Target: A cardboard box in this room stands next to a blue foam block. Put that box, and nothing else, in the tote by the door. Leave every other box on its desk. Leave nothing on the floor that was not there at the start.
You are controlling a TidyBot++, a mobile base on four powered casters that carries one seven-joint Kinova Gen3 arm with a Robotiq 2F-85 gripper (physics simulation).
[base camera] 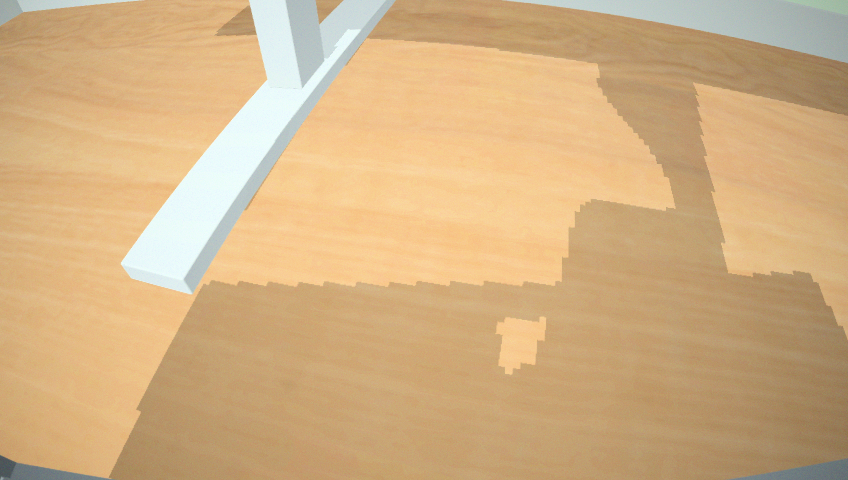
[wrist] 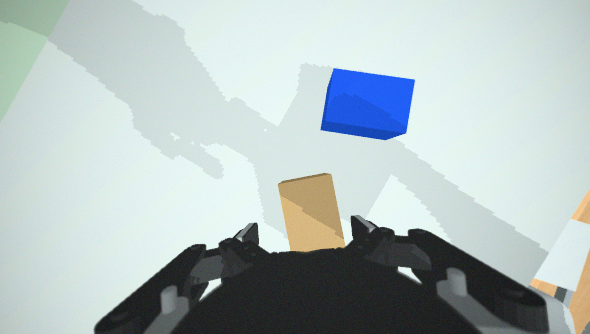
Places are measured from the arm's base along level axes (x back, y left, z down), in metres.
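Pixels of known places: gripper, fingertip midpoint: [wrist: 304,229].
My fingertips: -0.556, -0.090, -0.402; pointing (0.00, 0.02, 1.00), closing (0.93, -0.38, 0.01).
For each thing: its top centre in the pictures, then the offset to it from my fingertips, as dx, dy, dz. "spot": a spot on its surface instead. Level surfaces: height alone.
- tan cardboard box at its top centre: [wrist: 312,219] +0.009, -0.003, +0.029
- white desk top at its surface level: dz +0.079
- blue foam block at its top centre: [wrist: 369,100] +0.030, -0.148, +0.034
- white desk leg at a spot on its surface: [base camera: 288,44] spot: -0.094, +0.260, +0.708
- long white foot at a spot on its surface: [base camera: 208,184] spot: +0.088, +0.323, +0.774
- wooden floor at its surface level: dz +0.799
A tan cardboard box [wrist: 315,212] sits on the white desk top [wrist: 480,75] in the wrist view, slightly turned, its near end hidden behind the gripper's body. The blue foam block [wrist: 370,102] stands beyond it, up and to the right, with a gap between the two. My gripper [wrist: 304,229] is open and empty. It is above the desk, with the box showing below and between its two fingertips, nearer the right one. How far above the box the fingertips are, I cannot tell. The tote does not show in either view.
In the base camera view, a white desk leg [base camera: 288,44] rises from a long white foot [base camera: 208,184] on the wooden floor [base camera: 446,148], left of centre. In the wrist view, a green surface [wrist: 20,60] lies past the desk edge at top left, and wooden floor shows at lower right.
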